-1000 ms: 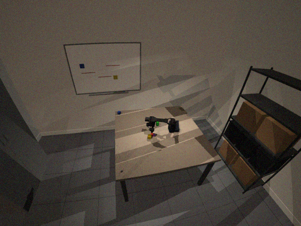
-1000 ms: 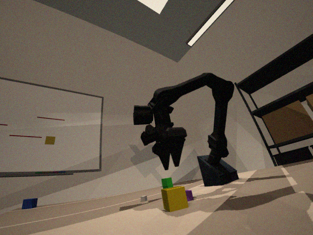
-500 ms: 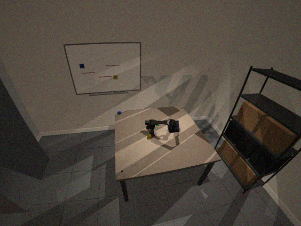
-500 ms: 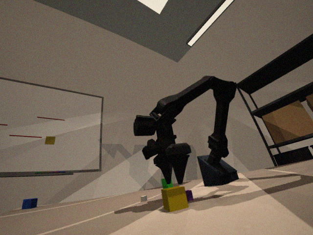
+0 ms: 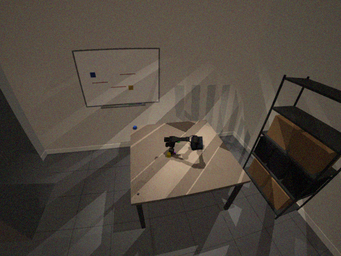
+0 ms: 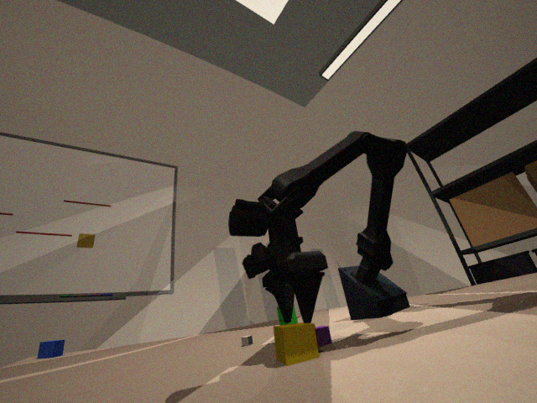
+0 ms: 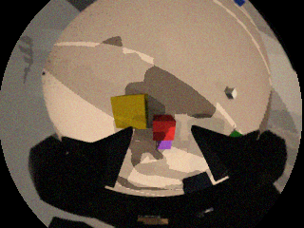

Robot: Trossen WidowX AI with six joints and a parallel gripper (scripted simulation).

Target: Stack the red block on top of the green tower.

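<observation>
Now: gripper tip 20 mm above the red block and 10 mm past it. From my gripper tip the other things lie so: purple block (40 mm behind, 30 mm below, 10 mm to the left); then blue block (630 mm to the right, 430 mm ahead, 20 mm below); then yellow block (40 mm to the left, 40 mm ahead, 20 mm below).
</observation>
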